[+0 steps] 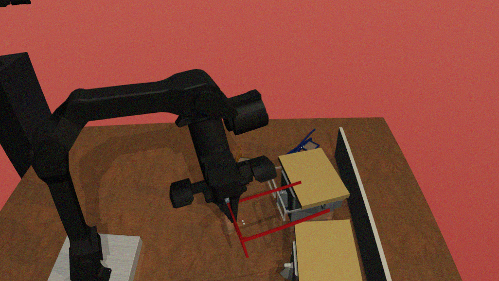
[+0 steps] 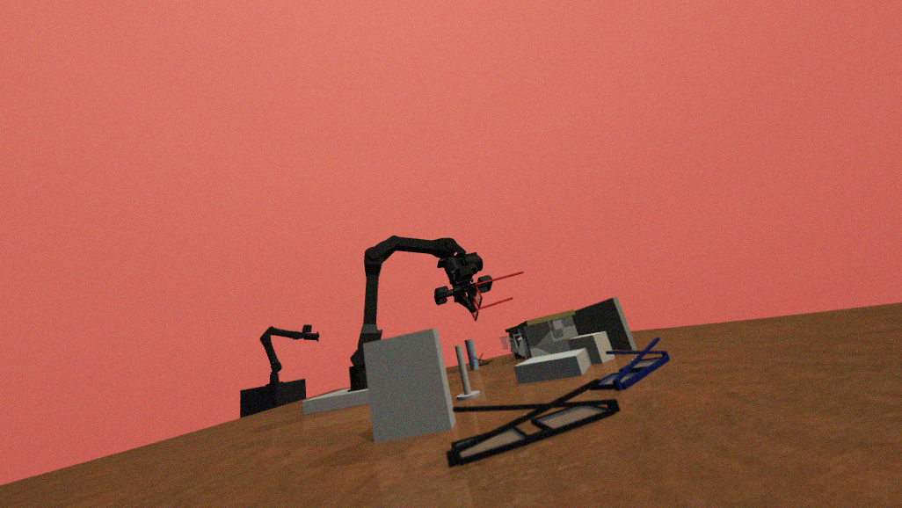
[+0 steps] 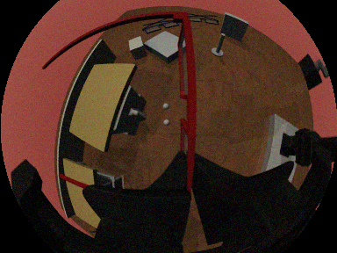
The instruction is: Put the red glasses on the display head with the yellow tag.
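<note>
Right now the display head is 150 mm ahead of my gripper tip, 30 mm to the right of it and 110 mm below it. The rest, counted from my gripper tip: white wall 290 mm ahead, 90 mm to the left, 120 mm below; pale blue cylinder 50 mm behind, 170 mm to the left, 120 mm below.
</note>
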